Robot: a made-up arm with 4 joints.
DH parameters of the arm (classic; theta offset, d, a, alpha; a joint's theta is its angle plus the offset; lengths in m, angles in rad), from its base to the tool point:
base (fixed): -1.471 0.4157 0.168 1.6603
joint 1: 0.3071 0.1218 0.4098 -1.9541
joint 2: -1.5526 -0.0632 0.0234 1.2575
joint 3: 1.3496 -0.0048 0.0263 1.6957
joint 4: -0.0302 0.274 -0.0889 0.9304
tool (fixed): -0.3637 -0.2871 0 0
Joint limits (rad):
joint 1: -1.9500..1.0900
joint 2: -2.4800..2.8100
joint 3: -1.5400..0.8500
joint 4: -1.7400..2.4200
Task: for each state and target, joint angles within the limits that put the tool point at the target. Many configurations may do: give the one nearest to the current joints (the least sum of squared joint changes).
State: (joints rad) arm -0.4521 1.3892 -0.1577 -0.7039
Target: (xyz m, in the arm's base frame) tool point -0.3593 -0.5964 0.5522
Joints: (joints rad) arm 0.0130 1.0792 -0.6722 -0.4017
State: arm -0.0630 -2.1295 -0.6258 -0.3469
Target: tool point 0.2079 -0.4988 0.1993
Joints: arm -0.6145 -2.3163 -0.5424 -0.6829
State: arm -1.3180 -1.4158 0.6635 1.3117
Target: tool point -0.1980 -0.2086 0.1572
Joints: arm -1.0928 -1.3464 0.8500 1.3006
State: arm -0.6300 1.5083 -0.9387 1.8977
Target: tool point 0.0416 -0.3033 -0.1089
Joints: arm -1.0550 1.2678 -0.8033 2.3530
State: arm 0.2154 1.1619 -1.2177 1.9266
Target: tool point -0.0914 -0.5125 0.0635
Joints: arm -0.4303 1.1702 -0.5799 1.6310
